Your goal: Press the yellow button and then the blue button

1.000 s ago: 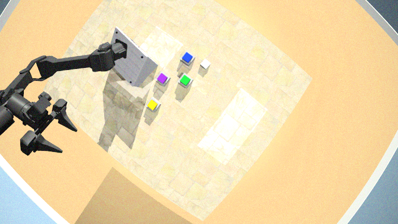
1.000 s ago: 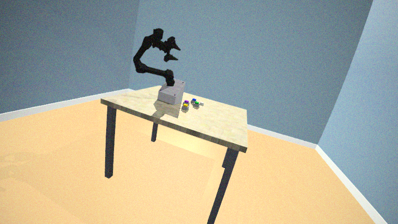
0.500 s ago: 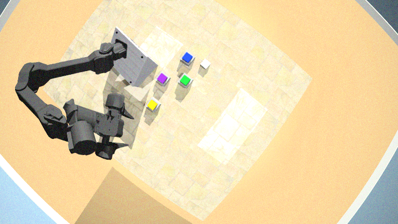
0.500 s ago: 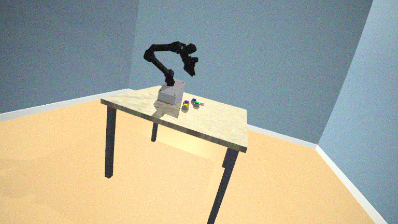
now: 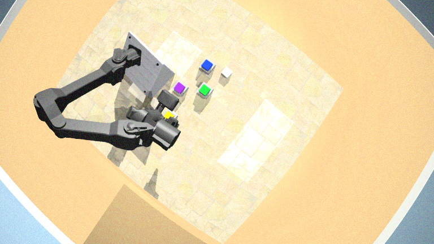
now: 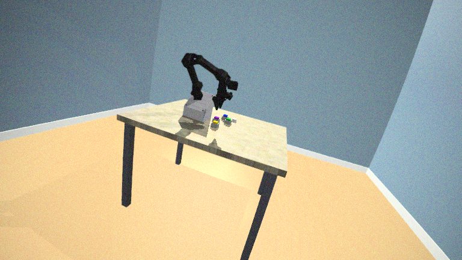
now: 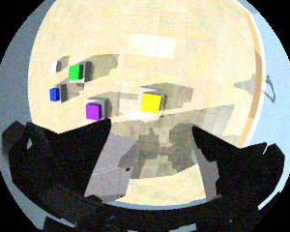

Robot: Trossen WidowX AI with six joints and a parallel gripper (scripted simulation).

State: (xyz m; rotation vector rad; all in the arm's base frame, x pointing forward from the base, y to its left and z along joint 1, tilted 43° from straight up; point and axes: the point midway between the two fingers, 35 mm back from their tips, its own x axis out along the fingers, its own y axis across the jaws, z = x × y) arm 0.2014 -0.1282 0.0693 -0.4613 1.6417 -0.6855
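My gripper tip is now 100 mm above the yellow button. Round my gripper tip: green button 70 mm ahead, 160 mm to the left, 100 mm below; purple button 20 mm behind, 120 mm to the left, 100 mm below; blue button 30 mm ahead, 250 mm to the left, 100 mm below.
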